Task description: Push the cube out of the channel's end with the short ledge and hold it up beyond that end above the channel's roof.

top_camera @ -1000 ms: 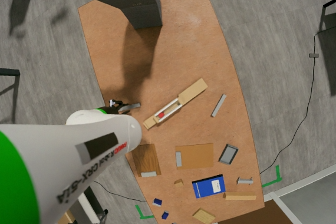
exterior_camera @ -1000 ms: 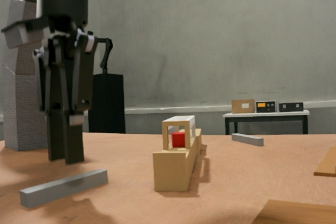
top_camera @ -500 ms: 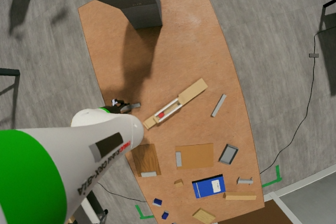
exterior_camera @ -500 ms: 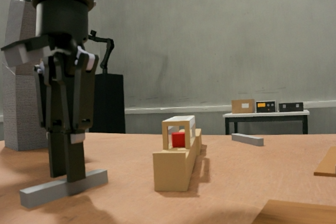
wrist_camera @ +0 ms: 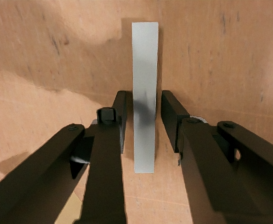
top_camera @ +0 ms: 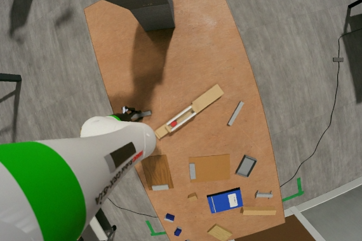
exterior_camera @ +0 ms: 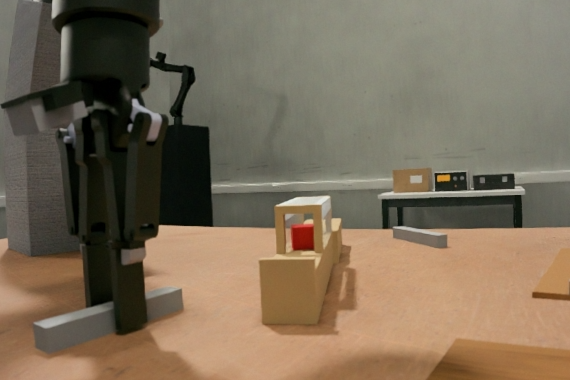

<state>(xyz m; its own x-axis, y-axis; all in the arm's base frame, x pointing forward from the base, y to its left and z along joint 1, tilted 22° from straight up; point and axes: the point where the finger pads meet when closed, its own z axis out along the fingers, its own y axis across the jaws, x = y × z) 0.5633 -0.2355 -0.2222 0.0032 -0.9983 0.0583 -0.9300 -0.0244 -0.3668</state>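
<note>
Now: hand 3 cm above the grey bar. From my hand the other things lie so: thin grey stick: 52 cm to the left, 11 cm ahead, 3 cm below; then red cube: 19 cm to the left, 8 cm ahead, 2 cm above; then channel: 23 cm to the left, 6 cm ahead, 2 cm above.
</note>
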